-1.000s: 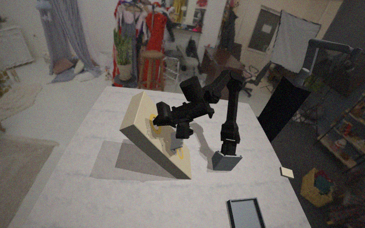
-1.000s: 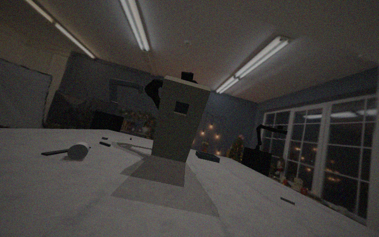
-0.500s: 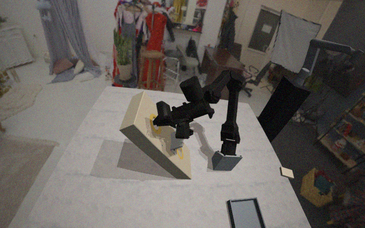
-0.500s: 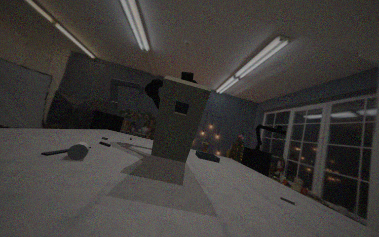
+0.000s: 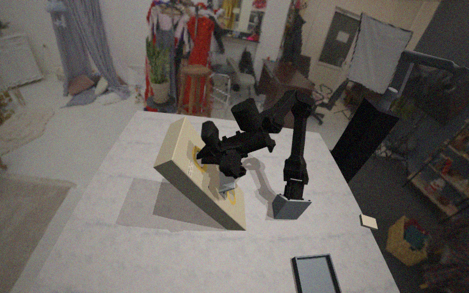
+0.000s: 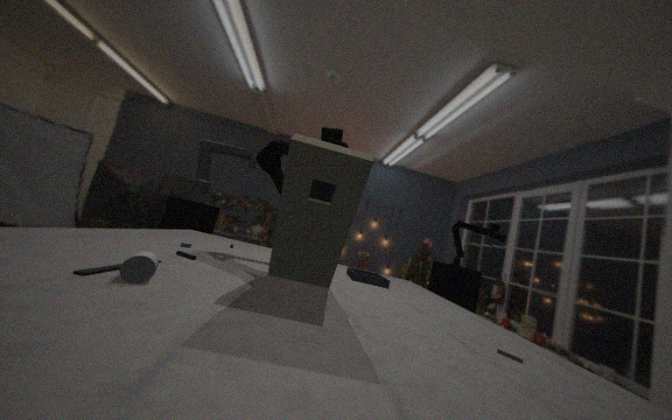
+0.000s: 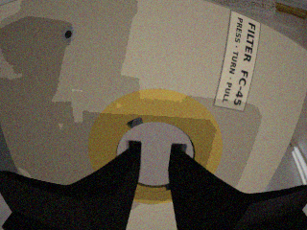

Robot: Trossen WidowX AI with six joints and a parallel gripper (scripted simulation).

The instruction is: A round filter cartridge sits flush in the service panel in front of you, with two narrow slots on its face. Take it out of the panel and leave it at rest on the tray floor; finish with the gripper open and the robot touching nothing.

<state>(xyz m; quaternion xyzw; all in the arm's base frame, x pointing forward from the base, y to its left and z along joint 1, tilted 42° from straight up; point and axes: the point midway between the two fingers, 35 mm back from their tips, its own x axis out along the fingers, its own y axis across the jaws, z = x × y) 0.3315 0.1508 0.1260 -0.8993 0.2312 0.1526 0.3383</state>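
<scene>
The round white filter cartridge is 1 cm ahead of my gripper tip and 1 cm below it. The rest, counted from my gripper tip: grey flap (9 cm behind, 1 cm to the right, 9 cm below); tray (46 cm behind, 25 cm to the left, 26 cm below).
</scene>
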